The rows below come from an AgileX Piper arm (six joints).
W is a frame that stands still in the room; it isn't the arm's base.
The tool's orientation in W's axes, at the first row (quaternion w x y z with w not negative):
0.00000 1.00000 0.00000 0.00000
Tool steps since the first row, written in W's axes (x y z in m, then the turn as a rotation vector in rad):
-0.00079 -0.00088 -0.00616 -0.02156 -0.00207 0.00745
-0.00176 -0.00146 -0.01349 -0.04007 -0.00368 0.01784
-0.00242 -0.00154 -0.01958 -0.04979 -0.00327 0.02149
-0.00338 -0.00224 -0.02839 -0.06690 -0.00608 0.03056
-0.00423 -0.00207 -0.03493 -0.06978 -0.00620 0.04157
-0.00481 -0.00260 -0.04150 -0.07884 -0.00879 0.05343
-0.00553 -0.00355 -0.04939 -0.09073 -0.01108 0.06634
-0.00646 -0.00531 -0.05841 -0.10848 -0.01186 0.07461
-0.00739 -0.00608 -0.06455 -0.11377 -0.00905 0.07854
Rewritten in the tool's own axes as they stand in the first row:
-0.00079 0.00088 0.00616 -0.02156 0.00207 -0.00745
-0.00176 0.00146 0.01349 -0.04007 0.00368 -0.01784
-0.00242 0.00154 0.01958 -0.04979 0.00327 -0.02149
-0.00338 0.00224 0.02839 -0.06690 0.00608 -0.03056
-0.00423 0.00207 0.03493 -0.06978 0.00620 -0.04157
-0.00481 0.00260 0.04150 -0.07884 0.00879 -0.05343
-0.00553 0.00355 0.04939 -0.09073 0.01108 -0.06634
-0.00646 0.00531 0.05841 -0.10848 0.01186 -0.07461
-0.00739 0.00608 0.06455 -0.11377 0.00905 -0.07854

